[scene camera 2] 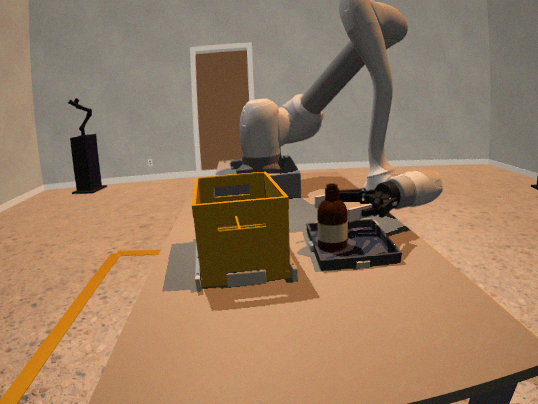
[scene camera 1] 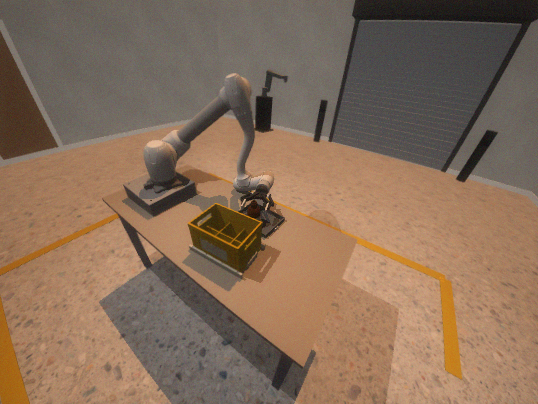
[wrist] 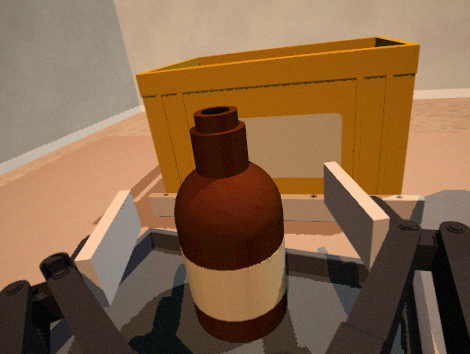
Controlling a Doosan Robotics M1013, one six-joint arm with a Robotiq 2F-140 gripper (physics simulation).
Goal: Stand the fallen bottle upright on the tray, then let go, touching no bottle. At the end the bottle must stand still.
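Places are measured from the arm's base along level axes (x ahead, y left, z up), in centimetres.
Pixels of known places: gripper, fingertip midpoint: [scene camera 2: 331, 208] [scene camera 1: 253, 210] [wrist: 229, 196]; arm's base, origin of the base link: [scene camera 2: 262, 167] [scene camera 1: 165, 182].
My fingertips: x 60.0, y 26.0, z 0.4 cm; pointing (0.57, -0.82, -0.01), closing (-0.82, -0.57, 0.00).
Ahead of a thing's pixels: the offset from my fingertips to its top centre. Level surfaces: height alone.
The brown bottle with a cream label {dx +0.1, dy +0.3, dz +5.9 cm} [scene camera 1: 253, 210] [scene camera 2: 332, 215] [wrist: 230, 215] stands upright on the dark tray {dx -0.9, dy +4.9, dz -7.6 cm} [scene camera 2: 380, 257] [wrist: 310, 260], near its crate-side edge. My gripper [scene camera 1: 256, 204] [scene camera 2: 338, 206] [wrist: 229, 196] is open, with its two light finger pads spread on either side of the bottle. In the wrist view a gap shows between the bottle and each pad, wider on the right than on the left. Nothing is held. The foot of the bottle shows within the tray walls; its far side is hidden.
A yellow crate with dividers {dx +6.3, dy -21.6, dz +7.4 cm} [scene camera 1: 220, 245] [scene camera 2: 242, 250] [wrist: 380, 125] stands beside the tray, beyond the bottle from my gripper. Light strips [scene camera 2: 246, 278] [wrist: 300, 202] lie along the crate's base. The arm's base block [scene camera 1: 160, 197] stands at the far end of the table {dz -10.1 cm} [scene camera 1: 310, 280] [scene camera 2: 300, 340].
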